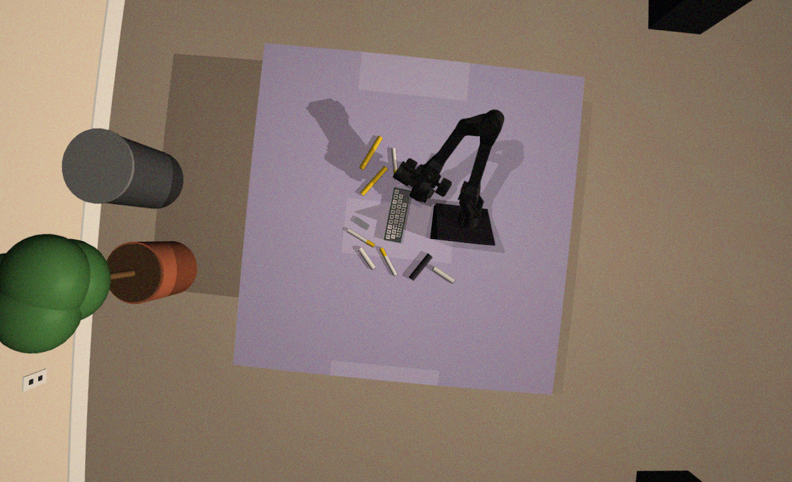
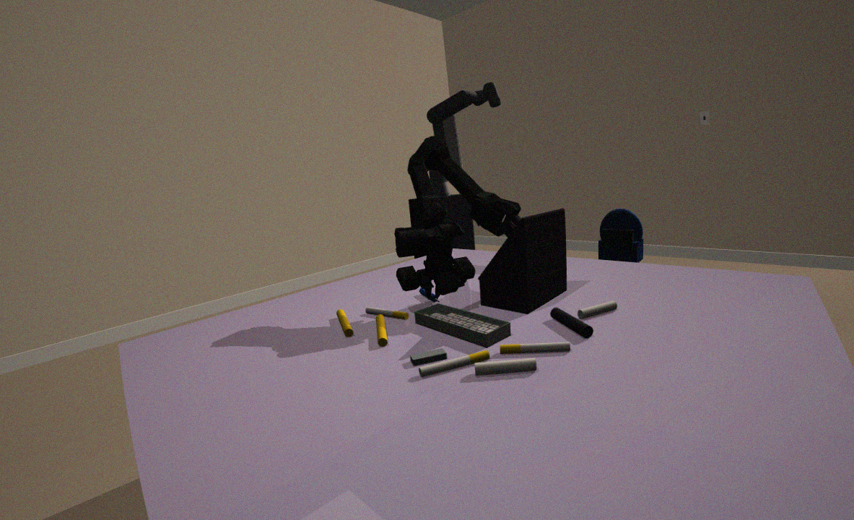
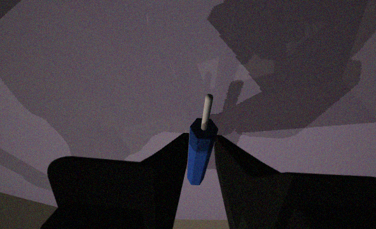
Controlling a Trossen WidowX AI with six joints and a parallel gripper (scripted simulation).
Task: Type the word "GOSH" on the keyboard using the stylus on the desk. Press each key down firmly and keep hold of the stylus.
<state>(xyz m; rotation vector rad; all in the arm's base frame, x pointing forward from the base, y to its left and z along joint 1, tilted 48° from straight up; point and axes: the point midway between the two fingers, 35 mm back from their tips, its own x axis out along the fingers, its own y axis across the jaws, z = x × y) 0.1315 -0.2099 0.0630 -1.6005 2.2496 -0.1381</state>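
Now: gripper tip right at the stylus. From my gripper tip the other things lie so: stylus tip (2 cm ahead, 3 cm to the left); then grey block (26 cm ahead, 22 cm to the left).
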